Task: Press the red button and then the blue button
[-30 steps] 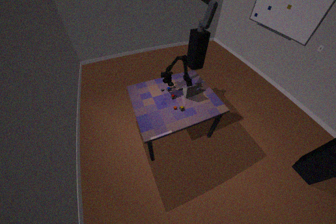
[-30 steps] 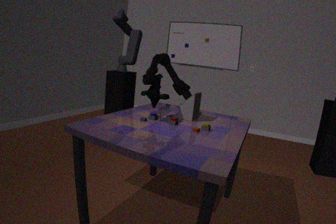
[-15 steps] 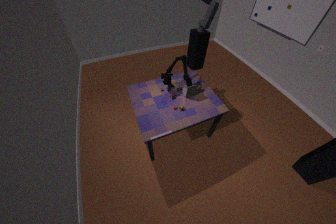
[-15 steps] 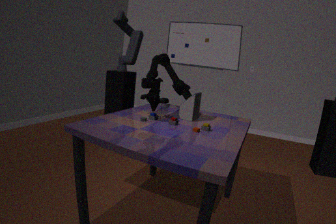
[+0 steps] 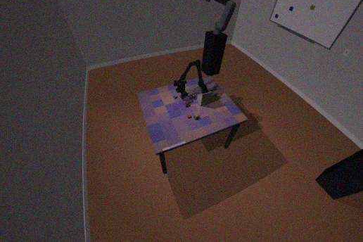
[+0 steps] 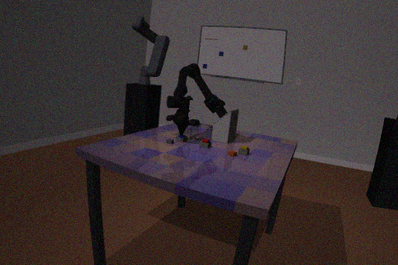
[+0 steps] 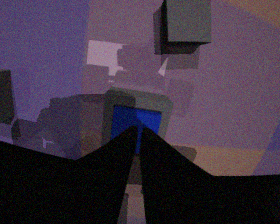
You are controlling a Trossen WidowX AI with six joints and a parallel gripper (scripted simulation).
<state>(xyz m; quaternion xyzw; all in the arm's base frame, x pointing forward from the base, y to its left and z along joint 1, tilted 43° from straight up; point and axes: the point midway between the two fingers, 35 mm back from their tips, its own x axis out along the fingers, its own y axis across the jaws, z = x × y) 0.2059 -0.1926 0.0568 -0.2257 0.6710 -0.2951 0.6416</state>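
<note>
The blue button is 1 cm below my gripper tip. From my gripper tip the other things lie so: dark block (8 cm ahead, 3 cm to the right, 2 cm below); then orange-topped piece (32 cm to the left, 7 cm ahead, 2 cm below); then red button (15 cm to the left, 1 cm ahead).
</note>
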